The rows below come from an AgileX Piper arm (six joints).
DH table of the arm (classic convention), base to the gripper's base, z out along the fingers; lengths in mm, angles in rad. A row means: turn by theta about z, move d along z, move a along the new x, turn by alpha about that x. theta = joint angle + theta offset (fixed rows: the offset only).
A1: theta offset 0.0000  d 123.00  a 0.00  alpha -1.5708
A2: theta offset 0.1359  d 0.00  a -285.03  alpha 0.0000
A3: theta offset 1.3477  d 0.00  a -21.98  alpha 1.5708
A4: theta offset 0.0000  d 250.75  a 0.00  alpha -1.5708
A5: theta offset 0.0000  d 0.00  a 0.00  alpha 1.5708
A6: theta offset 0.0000  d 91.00  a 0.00  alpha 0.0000
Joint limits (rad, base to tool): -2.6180..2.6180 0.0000..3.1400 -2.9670..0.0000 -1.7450..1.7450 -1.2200..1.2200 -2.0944..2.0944
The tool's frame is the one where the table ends.
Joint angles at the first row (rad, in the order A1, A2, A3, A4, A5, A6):
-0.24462 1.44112 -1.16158 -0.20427 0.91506 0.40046
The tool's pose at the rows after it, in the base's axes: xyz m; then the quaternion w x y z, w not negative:
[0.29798, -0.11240, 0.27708, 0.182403, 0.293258, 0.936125, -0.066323]
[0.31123, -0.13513, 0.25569, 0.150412, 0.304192, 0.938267, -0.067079]
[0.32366, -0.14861, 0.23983, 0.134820, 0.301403, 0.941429, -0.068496]
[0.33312, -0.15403, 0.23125, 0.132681, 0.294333, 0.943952, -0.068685]
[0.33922, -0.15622, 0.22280, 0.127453, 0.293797, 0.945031, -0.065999]
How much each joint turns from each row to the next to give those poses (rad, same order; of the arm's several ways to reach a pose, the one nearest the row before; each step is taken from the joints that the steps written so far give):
-0.08118 0.12635 -0.05433 0.05245 0.02498 -0.05216
-0.05365 0.10314 -0.04595 0.01230 0.00209 -0.03605
-0.02282 0.07886 -0.04200 0.00194 -0.00858 -0.02841
-0.00410 0.04581 -0.02863 0.00158 -0.01422 -0.01816
0.00002 0.03339 -0.01414 0.00464 -0.00841 -0.00244

